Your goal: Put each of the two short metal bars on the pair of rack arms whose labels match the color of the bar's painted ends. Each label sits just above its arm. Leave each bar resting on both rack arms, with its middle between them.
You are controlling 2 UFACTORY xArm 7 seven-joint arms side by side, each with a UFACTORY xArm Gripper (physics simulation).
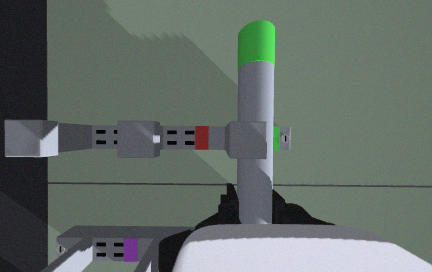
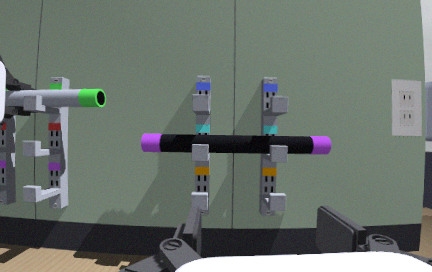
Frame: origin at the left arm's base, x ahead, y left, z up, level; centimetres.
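Seen in the pictures: left gripper, between the fingertips: [image 1: 246, 196]; right gripper, between the fingertips: [image 2: 259, 226].
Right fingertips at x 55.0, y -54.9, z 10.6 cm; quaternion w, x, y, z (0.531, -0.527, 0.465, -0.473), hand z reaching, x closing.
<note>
Pixels of each thing's top centre, then the offset from my right fingertips to it. "spot": a spot on its surface instead.
- grey bar with green ends, centre of its top: [image 1: 271, 215] [image 2: 20, 90] dz +14.2, dx +13.6, dy +40.7 cm
- black bar with purple ends, centre of its top: [image 2: 236, 135] dz +6.7, dx +18.5, dy +1.9 cm
- wall outlet, a spot on its surface: [image 2: 395, 125] spot: dz +9.2, dx +25.9, dy -30.1 cm
My left gripper [image 1: 246, 196] is shut on the grey bar with green ends [image 1: 256, 95] [image 2: 50, 97]. The bar lies behind the raised tip of the top arm [image 1: 247, 140] [image 2: 33, 103] of the left rack, close under the green label [image 1: 276, 138] [image 2: 55, 86]; whether it touches the arm is unclear. A black bar with purple ends [image 2: 235, 144] lies level across the two middle arms of the right rack, under the teal labels [image 2: 202, 129] [image 2: 270, 130], its middle roughly between them. My right gripper [image 2: 259, 226] is open, below and in front of that bar.
The left rack [image 1: 216, 137] [image 2: 63, 195] also has red labels [image 1: 201, 137] [image 2: 54, 127] and purple labels [image 1: 130, 250] [image 2: 54, 166]. The right rack also has blue labels [image 2: 203, 86] and orange labels [image 2: 202, 170]. A wall outlet [image 2: 395, 125] is at the right.
</note>
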